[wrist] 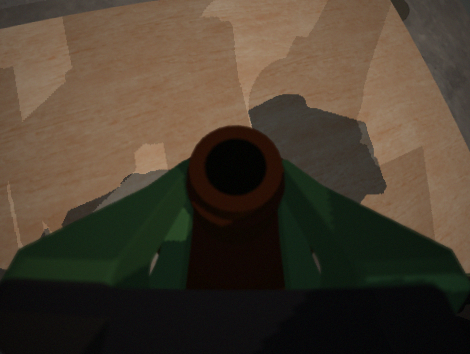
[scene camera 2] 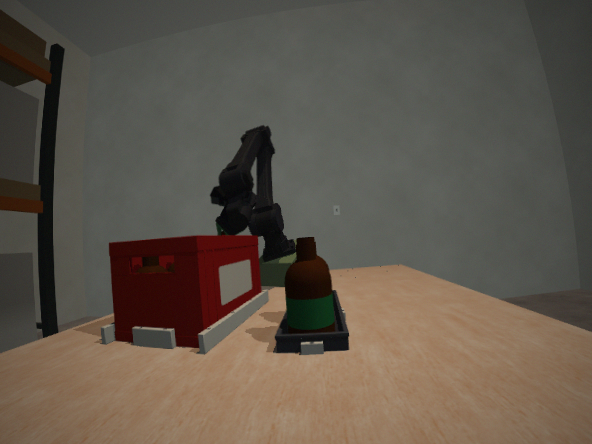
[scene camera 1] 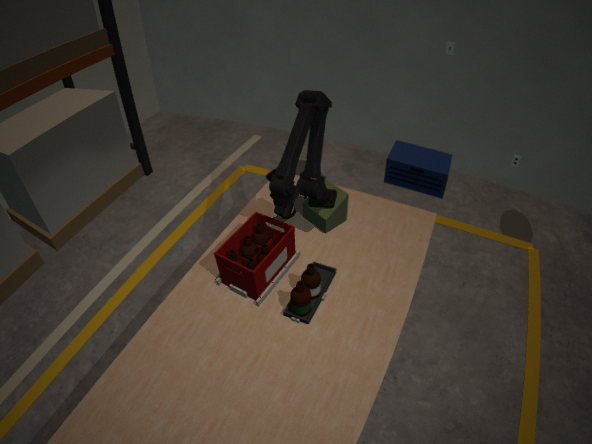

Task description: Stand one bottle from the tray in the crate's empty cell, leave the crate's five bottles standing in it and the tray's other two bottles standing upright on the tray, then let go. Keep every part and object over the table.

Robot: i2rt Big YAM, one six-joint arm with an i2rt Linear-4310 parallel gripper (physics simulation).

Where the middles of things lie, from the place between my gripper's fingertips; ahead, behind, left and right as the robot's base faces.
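Pale rail (scene camera 2: 208, 338): 320 mm ahead of my hand, 110 mm to the left of it, 160 mm below it. Green-labelled bottle (scene camera 2: 308, 286): 440 mm ahead of my hand, 240 mm to the left, 90 mm below. Grey stop (scene camera 2: 155, 337): 430 mm ahead of my hand, 20 mm to the right, 160 mm below. As for the cream-labelled bottle (wrist: 235, 182), my gripper is 10 mm past it, 20 mm to the right of it and 50 mm above it. Going by their middles, of the things named here the cream-labelled bottle is nearest to my gripper and the green-labelled bottle is farthest from it.
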